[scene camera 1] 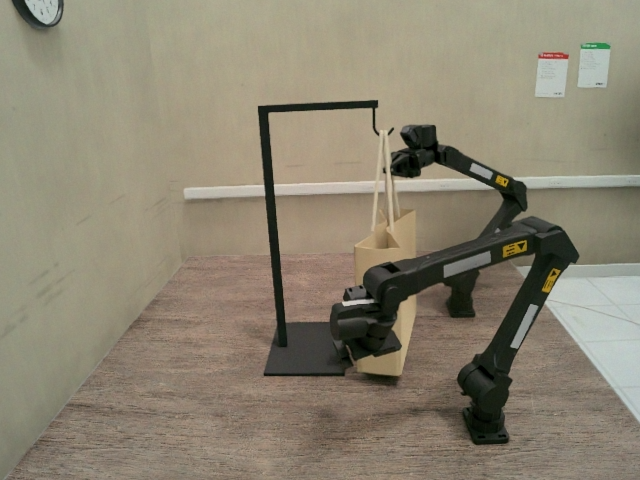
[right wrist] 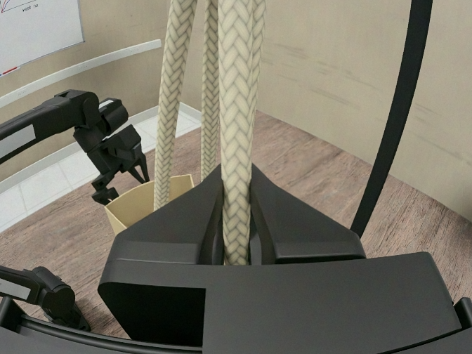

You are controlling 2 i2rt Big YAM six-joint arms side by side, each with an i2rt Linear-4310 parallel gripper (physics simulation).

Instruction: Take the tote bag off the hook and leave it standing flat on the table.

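The tan tote bag [scene camera 1: 368, 263] [right wrist: 136, 206] hangs upright by its cord handles [scene camera 1: 378, 180] [right wrist: 236, 125] from the black hook [scene camera 1: 374, 119]. Its bottom is just above the table, close to the stand's base. My right gripper [scene camera 1: 389, 168] [right wrist: 236, 174] is shut on a handle cord, below the hook and well above the bag's mouth. Other handle cords run outside its fingers in the right wrist view. My left gripper [scene camera 1: 357, 356] [right wrist: 138, 200] is open, low beside the bag's near side. Its forearm hides part of the bag in the scene view.
The black stand has a tall post [scene camera 1: 272, 222] [right wrist: 395, 110] left of the bag, a top arm above it and a flat base [scene camera 1: 305, 361] on the wooden table [scene camera 1: 206, 413] [right wrist: 315, 165]. The left arm crosses in front of the bag. Walls stand behind and at the left.
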